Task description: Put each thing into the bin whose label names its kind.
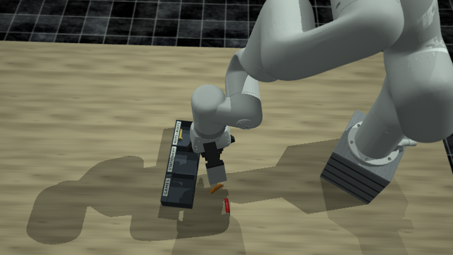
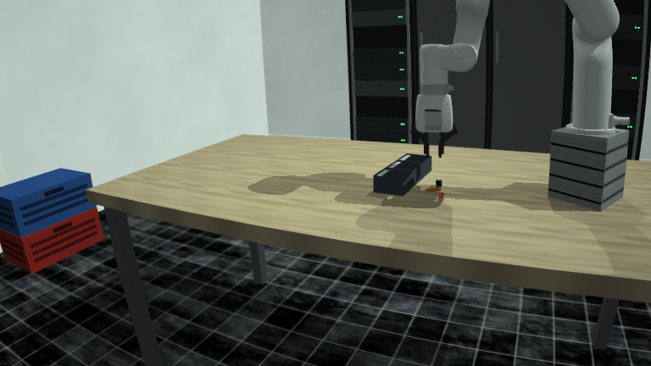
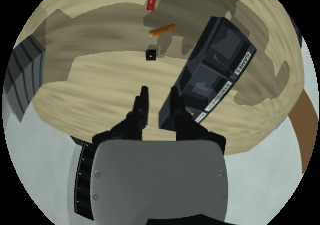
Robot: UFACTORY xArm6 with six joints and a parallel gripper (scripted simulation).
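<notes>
Right now my hand is 90 mm above the black die, 30 mm to the right of it and 20 mm past it. The rest, counted from my hand: brass nut 80 mm to the right, 80 mm below, 50 mm ahead; dark three-part bin 80 mm ahead, 70 mm below; orange stick 90 mm below, 70 mm to the left, 10 mm behind.
</notes>
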